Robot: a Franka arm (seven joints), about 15 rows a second.
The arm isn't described. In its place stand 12 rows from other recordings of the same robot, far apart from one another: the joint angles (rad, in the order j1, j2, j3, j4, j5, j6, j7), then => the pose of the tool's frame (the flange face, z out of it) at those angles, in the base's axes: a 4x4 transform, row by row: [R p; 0 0 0 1], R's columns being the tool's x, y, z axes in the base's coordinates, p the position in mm.
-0.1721, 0.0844, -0.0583, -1.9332, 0.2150, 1.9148, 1.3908 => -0.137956 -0.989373 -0.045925 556.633; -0.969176 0.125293 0.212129 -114.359; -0.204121 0.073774 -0.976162 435.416; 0 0 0 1
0.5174, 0.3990, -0.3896, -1.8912, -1.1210, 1.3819, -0.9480 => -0.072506 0.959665 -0.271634 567.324; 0.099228 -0.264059 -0.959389 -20.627; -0.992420 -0.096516 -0.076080 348.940; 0 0 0 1
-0.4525, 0.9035, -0.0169, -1.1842, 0.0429, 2.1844, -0.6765 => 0.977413 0.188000 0.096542 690.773; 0.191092 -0.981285 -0.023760 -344.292; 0.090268 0.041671 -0.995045 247.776; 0 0 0 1
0.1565, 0.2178, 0.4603, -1.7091, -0.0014, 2.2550, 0.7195 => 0.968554 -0.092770 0.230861 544.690; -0.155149 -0.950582 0.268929 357.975; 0.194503 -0.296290 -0.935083 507.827; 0 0 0 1
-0.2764, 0.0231, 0.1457, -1.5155, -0.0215, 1.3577, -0.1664 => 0.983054 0.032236 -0.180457 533.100; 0.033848 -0.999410 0.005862 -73.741; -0.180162 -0.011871 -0.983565 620.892; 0 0 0 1
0.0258, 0.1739, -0.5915, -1.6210, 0.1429, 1.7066, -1.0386 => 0.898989 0.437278 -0.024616 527.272; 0.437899 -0.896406 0.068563 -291.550; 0.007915 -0.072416 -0.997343 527.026; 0 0 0 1
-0.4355, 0.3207, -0.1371, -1.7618, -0.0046, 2.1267, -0.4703 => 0.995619 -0.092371 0.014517 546.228; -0.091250 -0.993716 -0.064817 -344.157; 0.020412 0.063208 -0.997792 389.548; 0 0 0 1
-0.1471, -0.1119, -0.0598, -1.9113, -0.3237, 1.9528, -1.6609 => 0.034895 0.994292 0.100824 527.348; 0.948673 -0.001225 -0.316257 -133.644; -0.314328 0.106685 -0.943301 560.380; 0 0 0 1
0.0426, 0.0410, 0.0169, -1.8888, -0.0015, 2.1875, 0.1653 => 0.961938 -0.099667 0.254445 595.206; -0.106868 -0.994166 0.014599 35.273; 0.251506 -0.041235 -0.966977 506.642; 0 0 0 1
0.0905, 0.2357, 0.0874, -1.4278, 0.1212, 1.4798, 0.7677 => 0.807309 -0.554167 -0.202855 599.830; -0.544389 -0.832046 0.106492 115.980; -0.227799 0.024460 -0.973401 547.925; 0 0 0 1
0.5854, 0.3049, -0.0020, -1.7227, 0.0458, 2.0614, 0.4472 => 0.993307 0.115316 0.006624 537.892; 0.114820 -0.992022 0.052045 358.059; 0.012573 -0.050936 -0.998623 410.408; 0 0 0 1
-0.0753, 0.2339, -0.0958, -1.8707, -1.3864, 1.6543, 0.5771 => 0.979104 -0.082992 -0.185656 575.368; -0.197231 -0.165068 -0.966360 -194.622; 0.049554 0.982784 -0.177987 434.840; 0 0 0 1
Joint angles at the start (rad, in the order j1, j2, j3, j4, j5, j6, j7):
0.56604, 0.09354, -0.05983, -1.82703, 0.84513, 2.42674, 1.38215
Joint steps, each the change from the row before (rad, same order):
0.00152, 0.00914, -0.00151, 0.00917, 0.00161, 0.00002, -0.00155
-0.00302, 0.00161, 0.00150, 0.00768, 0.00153, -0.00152, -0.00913
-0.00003, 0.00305, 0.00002, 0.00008, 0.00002, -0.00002, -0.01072
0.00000, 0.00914, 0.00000, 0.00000, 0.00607, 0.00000, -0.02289
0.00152, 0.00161, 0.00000, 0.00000, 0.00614, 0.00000, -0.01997
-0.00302, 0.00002, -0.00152, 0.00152, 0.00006, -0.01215, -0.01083
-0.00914, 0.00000, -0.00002, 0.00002, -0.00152, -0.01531, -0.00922
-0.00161, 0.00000, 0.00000, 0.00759, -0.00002, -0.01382, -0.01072
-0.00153, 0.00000, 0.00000, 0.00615, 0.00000, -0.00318, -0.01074
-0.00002, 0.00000, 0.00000, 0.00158, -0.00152, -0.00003, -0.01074
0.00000, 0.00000, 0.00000, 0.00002, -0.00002, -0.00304, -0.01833
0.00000, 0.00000, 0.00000, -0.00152, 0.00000, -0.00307, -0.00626
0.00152, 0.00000, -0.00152, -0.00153, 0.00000, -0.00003, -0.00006
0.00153, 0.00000, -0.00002, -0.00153, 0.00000, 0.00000, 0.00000
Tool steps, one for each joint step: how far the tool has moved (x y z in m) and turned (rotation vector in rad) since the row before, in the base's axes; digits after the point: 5 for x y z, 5 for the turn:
0.00236, 0.00152, -0.00100, 0.00035, -0.00075, 0.00054
0.00132, -0.00018, 0.00283, 0.00176, -0.00989, 0.00516
0.00053, 0.00033, -0.00189, -0.00432, -0.00497, 0.00715
0.00154, 0.00100, -0.00578, -0.00568, -0.00553, 0.01323
-0.00021, 0.00103, -0.00101, -0.00079, -0.00985, 0.01274
0.00054, -0.00150, -0.00024, -0.00306, -0.00044, 0.01129
0.00157, -0.00397, -0.00127, -0.00468, 0.00361, 0.00837
0.00005, 0.00053, 0.00278, 0.00001, -0.00451, 0.01543
0.00076, -0.00030, 0.00292, 0.00022, -0.01077, 0.00798
0.00015, 0.00006, 0.00080, -0.00295, -0.00963, 0.00773
-0.00025, 0.00022, -0.00024, -0.00440, -0.01084, 0.01446
-0.00040, 0.00014, -0.00104, -0.00237, -0.00093, 0.00637
-0.00016, -0.00004, -0.00079, -0.00089, 0.00123, 0.00006
-0.00060, 0.00076, -0.00079, -0.00072, 0.00135, 0.00150

